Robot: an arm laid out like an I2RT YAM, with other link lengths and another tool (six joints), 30 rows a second.
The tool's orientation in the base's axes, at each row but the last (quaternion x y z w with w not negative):
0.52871, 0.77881, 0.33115, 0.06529
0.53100, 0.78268, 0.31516, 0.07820
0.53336, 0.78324, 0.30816, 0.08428
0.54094, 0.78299, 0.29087, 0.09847
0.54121, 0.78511, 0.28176, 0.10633
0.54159, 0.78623, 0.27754, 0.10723
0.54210, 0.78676, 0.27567, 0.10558
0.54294, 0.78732, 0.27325, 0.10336
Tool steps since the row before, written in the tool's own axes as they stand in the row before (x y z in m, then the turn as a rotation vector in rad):
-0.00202, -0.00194, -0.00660, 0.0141, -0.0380, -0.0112
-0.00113, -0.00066, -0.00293, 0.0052, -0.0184, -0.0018
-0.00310, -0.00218, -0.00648, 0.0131, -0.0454, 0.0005
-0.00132, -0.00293, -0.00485, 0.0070, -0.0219, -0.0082
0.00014, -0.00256, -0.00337, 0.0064, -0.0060, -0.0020
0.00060, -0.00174, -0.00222, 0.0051, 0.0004, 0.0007
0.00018, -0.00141, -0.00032, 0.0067, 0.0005, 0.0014
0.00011, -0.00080, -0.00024, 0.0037, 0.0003, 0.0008
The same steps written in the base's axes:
-0.00362, -0.00513, 0.00346, -0.0408, -0.0012, -0.0101
-0.00138, -0.00235, 0.00169, -0.0174, -0.0005, -0.0081
-0.00340, -0.00582, 0.00330, -0.0408, 0.0009, -0.0238
-0.00407, -0.00361, 0.00208, -0.0239, -0.0019, -0.0045
-0.00367, -0.00163, 0.00135, -0.0082, 0.0036, -0.0008
-0.00265, -0.00062, 0.00094, -0.0013, 0.0050, 0.0003
-0.00134, -0.00031, -0.00048, -0.0016, 0.0067, 0.0000
-0.00079, -0.00018, -0.00022, -0.0008, 0.0037, 0.0000

